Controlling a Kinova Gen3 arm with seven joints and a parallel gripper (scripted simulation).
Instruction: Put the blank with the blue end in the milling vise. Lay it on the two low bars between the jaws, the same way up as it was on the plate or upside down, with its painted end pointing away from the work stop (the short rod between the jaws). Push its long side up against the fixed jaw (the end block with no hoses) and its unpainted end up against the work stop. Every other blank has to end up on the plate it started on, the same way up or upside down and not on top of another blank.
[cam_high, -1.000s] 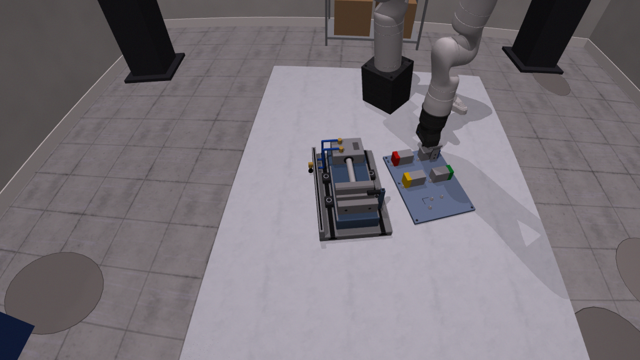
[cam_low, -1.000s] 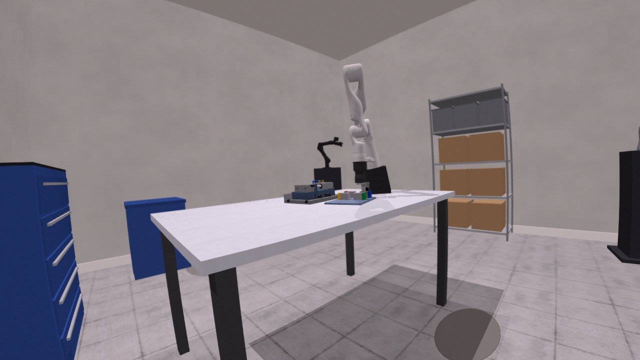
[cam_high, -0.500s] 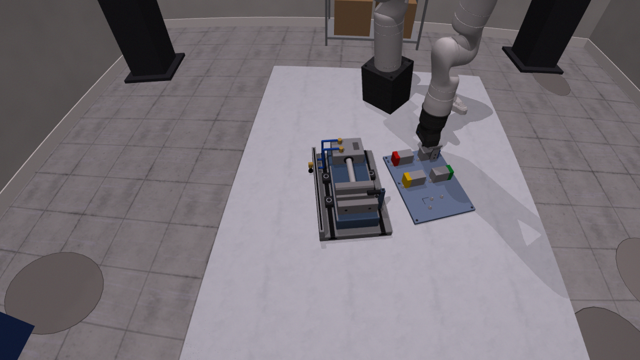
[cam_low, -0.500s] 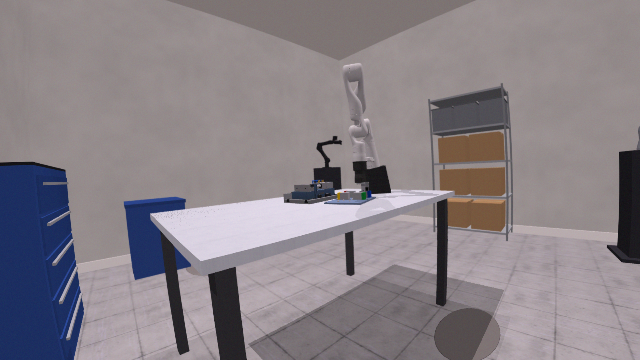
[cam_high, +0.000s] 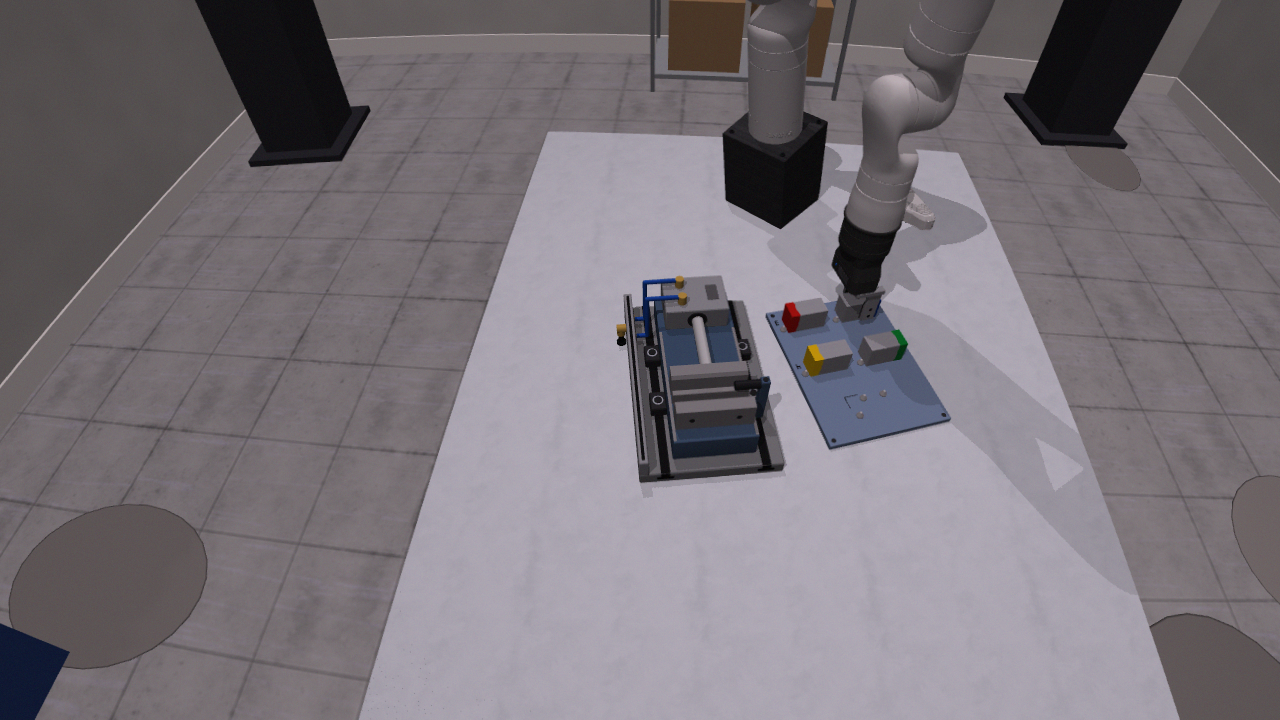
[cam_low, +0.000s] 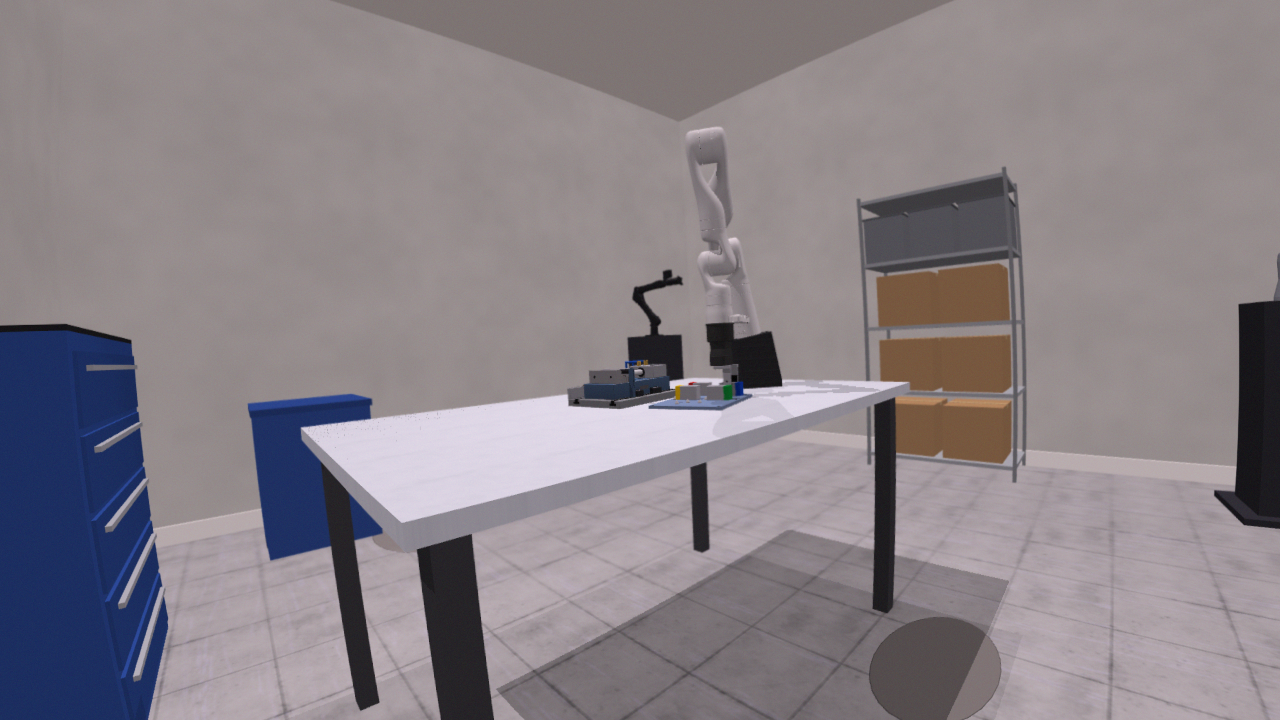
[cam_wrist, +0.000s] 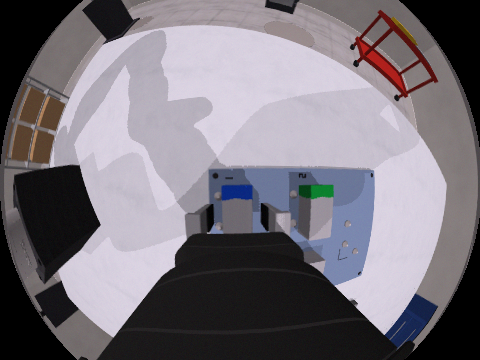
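The blue-ended blank lies 20 mm below my hand. Also, from my hand: red-ended blank (20 mm ahead, 90 mm to the right, 20 mm below); then blue plate (100 mm ahead, 20 mm to the right, 40 mm below); then green-ended blank (90 mm ahead, 20 mm to the left, 20 mm below).
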